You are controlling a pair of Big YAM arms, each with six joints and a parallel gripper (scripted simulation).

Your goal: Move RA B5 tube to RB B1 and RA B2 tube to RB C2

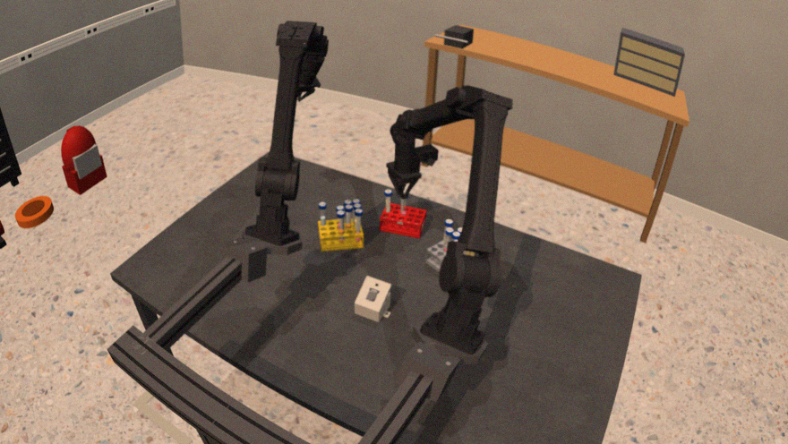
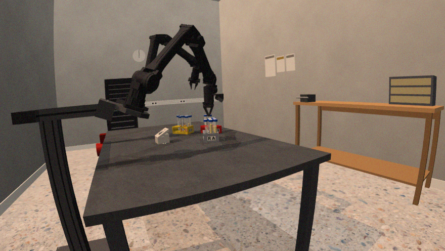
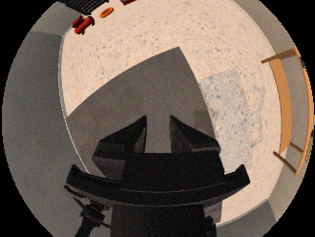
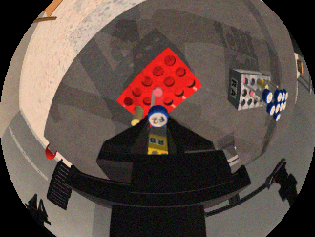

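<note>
Now: right hand 100 mm above the red rack and 10 mm short of it.
</note>
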